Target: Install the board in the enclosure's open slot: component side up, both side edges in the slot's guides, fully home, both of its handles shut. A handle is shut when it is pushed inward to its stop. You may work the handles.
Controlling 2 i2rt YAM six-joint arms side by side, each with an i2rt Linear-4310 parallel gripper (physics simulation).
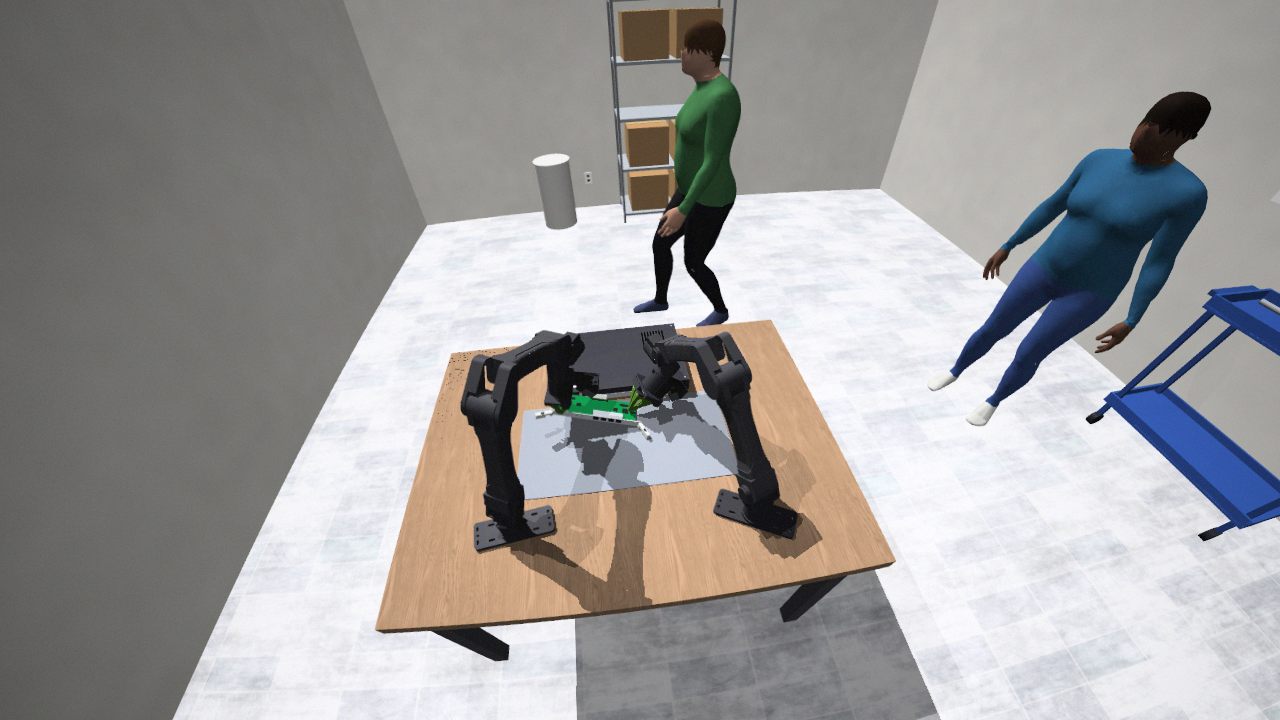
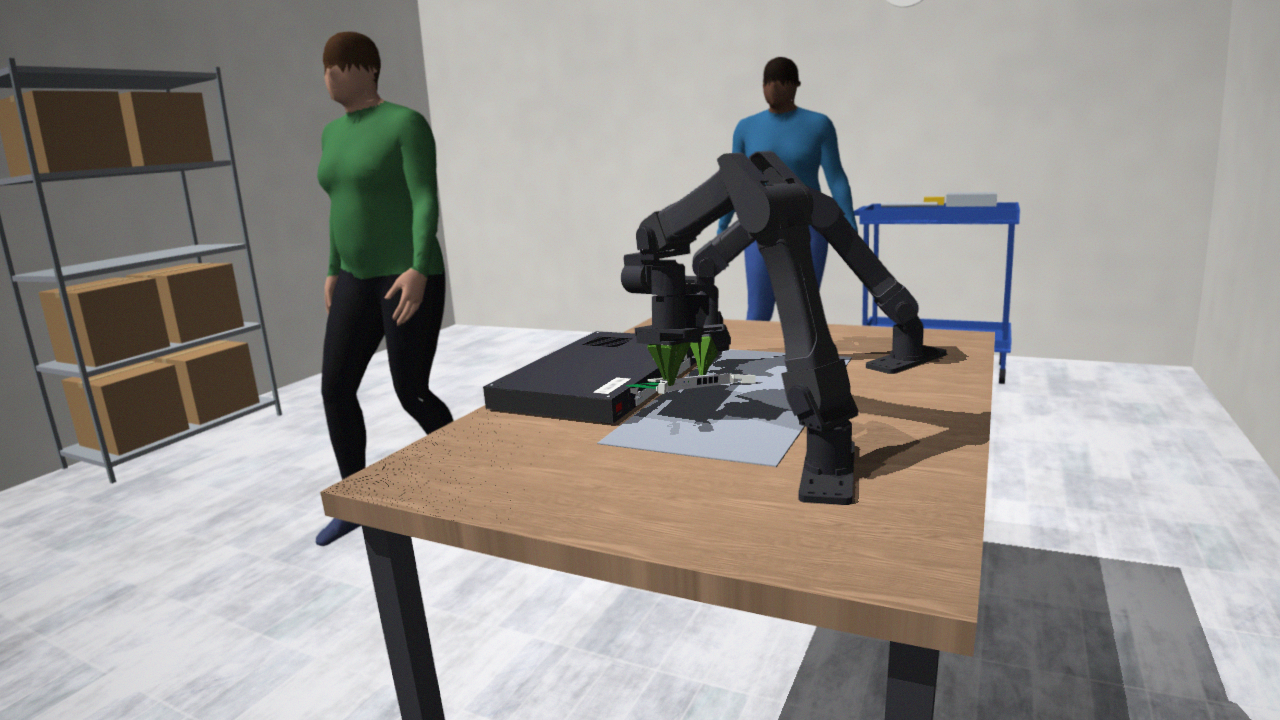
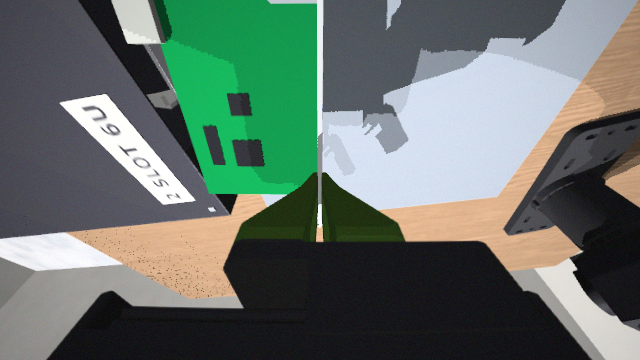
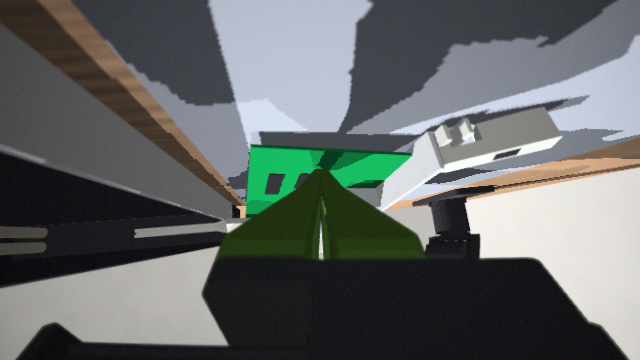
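Where they show: left gripper, fingertip midpoint: [image 1: 560, 413] [image 2: 669, 385] [image 3: 319, 180]; right gripper, fingertip midpoint: [image 1: 629, 410] [image 4: 320, 179]; left arm's base, link origin: [image 1: 514, 528] [image 2: 828, 472] [image 3: 555, 186] [image 4: 445, 195]; right arm's base, link origin: [image 1: 754, 513] [image 2: 907, 360].
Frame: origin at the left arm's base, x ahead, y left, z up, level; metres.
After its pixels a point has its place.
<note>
The green board [image 1: 601, 407] @(x 0.287, y -0.290, z 0.034 m) [image 3: 280, 75] @(x 0.277, y -0.233, z 0.047 m) [image 4: 262, 162] @(x 0.288, y -0.383, z 0.011 m) is held above the mat, component side up, at an angle before the open slot side of the dark enclosure [image 1: 617, 353] @(x 0.481, y -0.387, z 0.049 m) [image 2: 563, 367] @(x 0.532, y -0.316, z 0.049 m) [image 3: 60, 155] @(x 0.442, y -0.234, z 0.049 m). Whether its rear corner is inside the mouth is unclear. My left gripper [image 1: 561, 408] @(x 0.275, y -0.170, z 0.067 m) [image 2: 667, 385] @(x 0.275, y -0.170, z 0.067 m) [image 3: 319, 180] @(x 0.275, y -0.170, z 0.067 m) is shut on the board's thin front panel. My right gripper [image 1: 633, 408] @(x 0.261, y -0.368, z 0.019 m) [image 2: 703, 373] @(x 0.261, y -0.368, z 0.019 m) [image 4: 320, 179] @(x 0.261, y -0.368, z 0.019 m) is shut with nothing seen between its tips, over the board's right part; contact is unclear. The right handle [image 1: 644, 430] @(x 0.179, y -0.391, z 0.019 m) [image 4: 505, 137] @(x 0.181, y -0.396, z 0.013 m) juts outward, and the left handle [image 1: 546, 413] @(x 0.272, y -0.133, z 0.083 m) sticks out sideways.
A pale mat [image 1: 572, 474] @(x 0.109, y -0.167, z 0.002 m) [image 2: 751, 447] @(x 0.121, y -0.072, z 0.002 m) lies on the wooden table [image 1: 429, 573] @(x -0.061, y 0.212, z 0.000 m) [image 2: 626, 528] @(x 0.239, y 0.206, z 0.000 m) before the enclosure. Two people [image 1: 711, 143] [image 1: 1118, 223] stand beyond the table. A blue trolley [image 1: 1190, 447] is at the right, and a shelf unit [image 2: 44, 241] holds boxes.
</note>
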